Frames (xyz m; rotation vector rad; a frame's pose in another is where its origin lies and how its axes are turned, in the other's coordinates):
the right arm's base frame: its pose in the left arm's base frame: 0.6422 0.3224 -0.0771 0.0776 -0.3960 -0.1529
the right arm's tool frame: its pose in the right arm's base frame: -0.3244 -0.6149 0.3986 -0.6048 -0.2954 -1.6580
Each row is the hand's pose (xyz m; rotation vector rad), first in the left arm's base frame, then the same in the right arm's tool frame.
Working: the left arm's base frame: its pose in the right arm's tool frame: -0.2040 -0.2054 0.0221 0.2405 0.4773 1.9249

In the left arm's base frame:
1: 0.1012 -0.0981 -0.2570 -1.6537 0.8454 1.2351
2: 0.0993 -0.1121 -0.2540 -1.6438 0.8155 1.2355
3: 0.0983 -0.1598 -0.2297 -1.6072 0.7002 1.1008
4: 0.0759 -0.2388 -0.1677 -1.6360 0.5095 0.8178
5: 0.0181 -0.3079 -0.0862 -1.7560 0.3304 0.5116
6: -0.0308 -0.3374 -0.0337 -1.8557 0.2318 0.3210
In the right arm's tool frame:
1: -0.2598 -0.1354 -0.2570 1.4004 0.9032 -2.2608
2: -0.2462 -0.1318 -0.2603 1.3732 0.9147 -2.2849
3: -0.1967 -0.1116 -0.2592 1.3523 0.9757 -2.4593
4: -0.0981 -0.0924 -0.2366 -1.2927 -1.1149 2.4968
5: 0.0135 -0.1048 -0.1903 -1.1791 -1.2297 2.1622
6: 0.0775 -0.1285 -0.1534 -1.1459 -1.3162 1.9356

